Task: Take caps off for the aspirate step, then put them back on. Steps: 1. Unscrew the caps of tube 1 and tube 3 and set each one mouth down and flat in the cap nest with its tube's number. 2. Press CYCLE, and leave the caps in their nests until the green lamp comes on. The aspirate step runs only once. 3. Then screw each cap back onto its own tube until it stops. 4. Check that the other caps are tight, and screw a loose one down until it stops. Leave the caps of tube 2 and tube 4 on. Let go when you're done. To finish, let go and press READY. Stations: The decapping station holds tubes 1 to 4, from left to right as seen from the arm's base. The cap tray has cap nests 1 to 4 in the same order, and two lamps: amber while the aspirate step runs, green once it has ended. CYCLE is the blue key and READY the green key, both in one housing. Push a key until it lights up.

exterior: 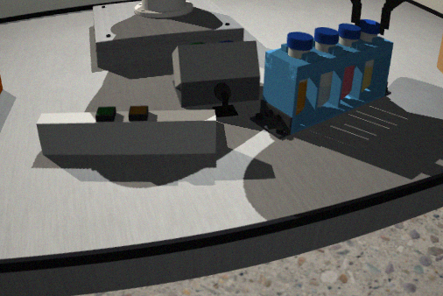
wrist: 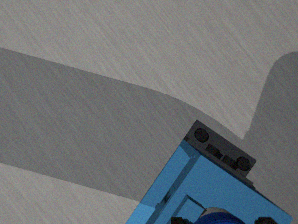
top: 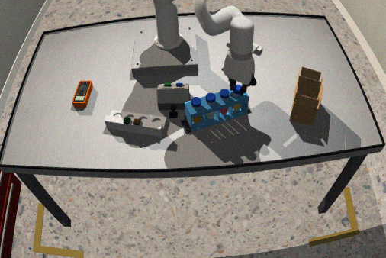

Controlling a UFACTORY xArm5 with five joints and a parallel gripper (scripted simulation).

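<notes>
Now: hand 50 mm to the left of the blue cap, 20 mm short of it and 20 mm above it. The rest, counted from my hand: blue key (210 mm to the right, 80 mm behind, 60 mm below); then green key (250 mm to the right, 80 mm behind, 60 mm below); then grey key housing (230 mm to the right, 80 mm below, 60 mm behind).
</notes>
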